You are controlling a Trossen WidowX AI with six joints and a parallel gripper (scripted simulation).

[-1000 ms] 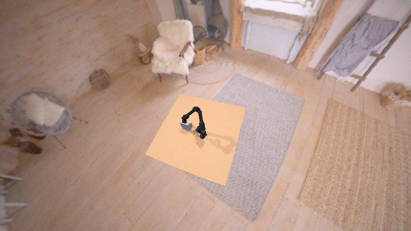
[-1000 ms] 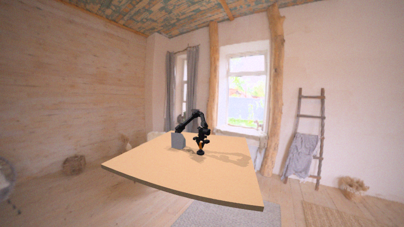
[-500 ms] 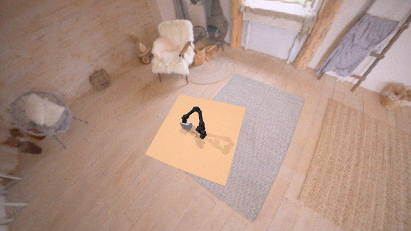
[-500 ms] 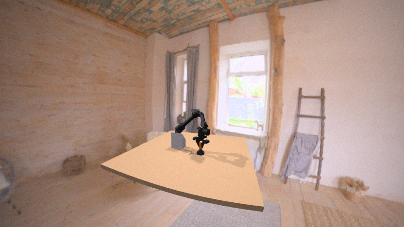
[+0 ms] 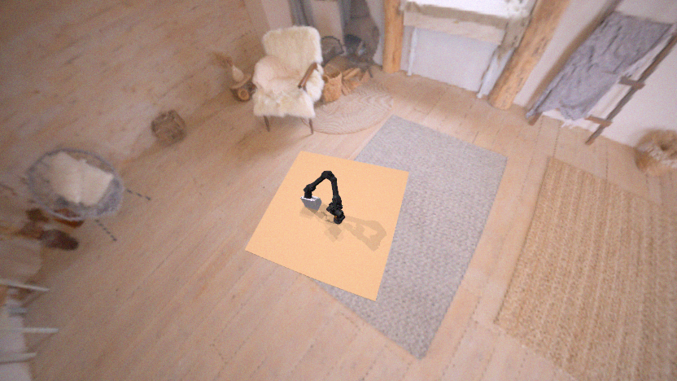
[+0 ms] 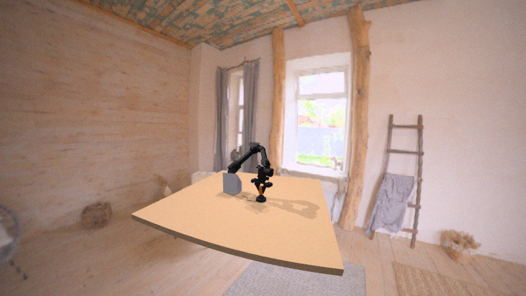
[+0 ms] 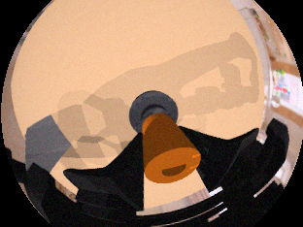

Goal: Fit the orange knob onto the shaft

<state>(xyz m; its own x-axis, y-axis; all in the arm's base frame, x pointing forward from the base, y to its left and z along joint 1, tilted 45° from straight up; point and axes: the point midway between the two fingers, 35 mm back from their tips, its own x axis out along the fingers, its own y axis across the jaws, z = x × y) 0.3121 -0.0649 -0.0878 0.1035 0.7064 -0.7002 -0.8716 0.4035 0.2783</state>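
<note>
Now: the orange knob 20 mm above my gripper tip. From my gripper tip the other things lie so: dark round pedestal (40 mm below).
</note>
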